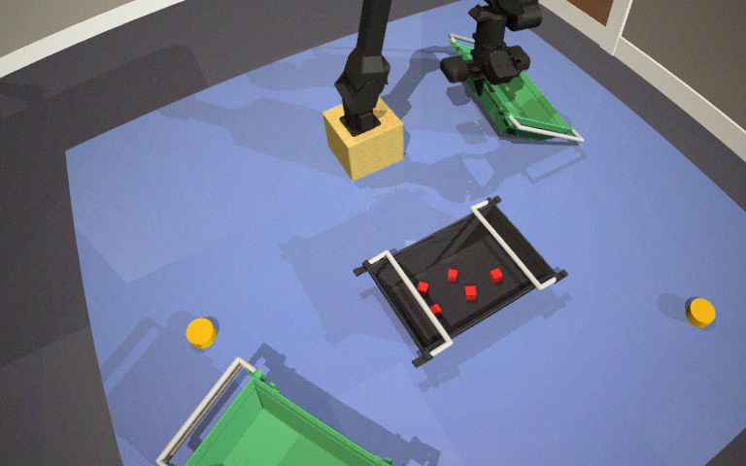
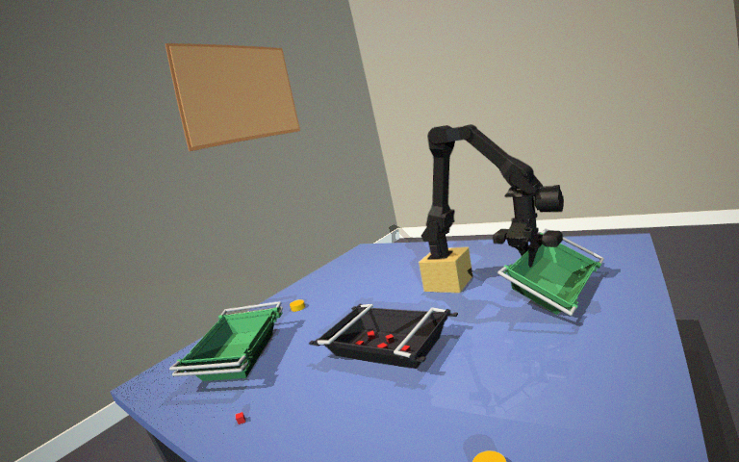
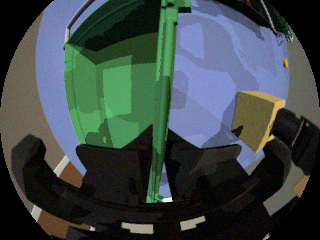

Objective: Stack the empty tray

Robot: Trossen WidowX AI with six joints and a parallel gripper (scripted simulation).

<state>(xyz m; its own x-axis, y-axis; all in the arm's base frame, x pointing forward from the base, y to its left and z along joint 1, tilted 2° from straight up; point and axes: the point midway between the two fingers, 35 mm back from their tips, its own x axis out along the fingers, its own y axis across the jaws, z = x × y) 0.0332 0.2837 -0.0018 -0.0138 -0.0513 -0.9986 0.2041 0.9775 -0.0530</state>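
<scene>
The green tray lies 80 mm to the left of my gripper tip and 20 mm ahead of it. The rest, counted from my gripper tip: red block 690 mm ahead, 440 mm to the right, 70 mm below.
</scene>
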